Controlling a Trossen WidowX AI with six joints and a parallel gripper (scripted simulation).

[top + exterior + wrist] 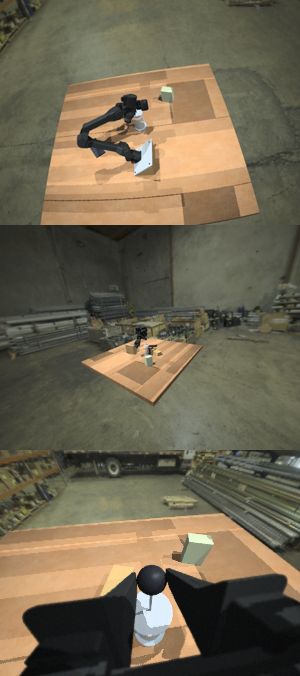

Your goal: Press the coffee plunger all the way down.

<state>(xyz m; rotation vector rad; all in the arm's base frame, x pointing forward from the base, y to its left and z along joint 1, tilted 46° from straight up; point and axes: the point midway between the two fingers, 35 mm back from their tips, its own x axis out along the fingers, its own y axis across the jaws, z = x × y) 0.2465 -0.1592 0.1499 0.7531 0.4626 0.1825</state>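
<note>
Now: the coffee press 12 cm below my gripper tip and 1 cm ahead of it. The rest, counted from my gripper tip: tan block 22 cm below, 12 cm ahead, 8 cm to the left.
</note>
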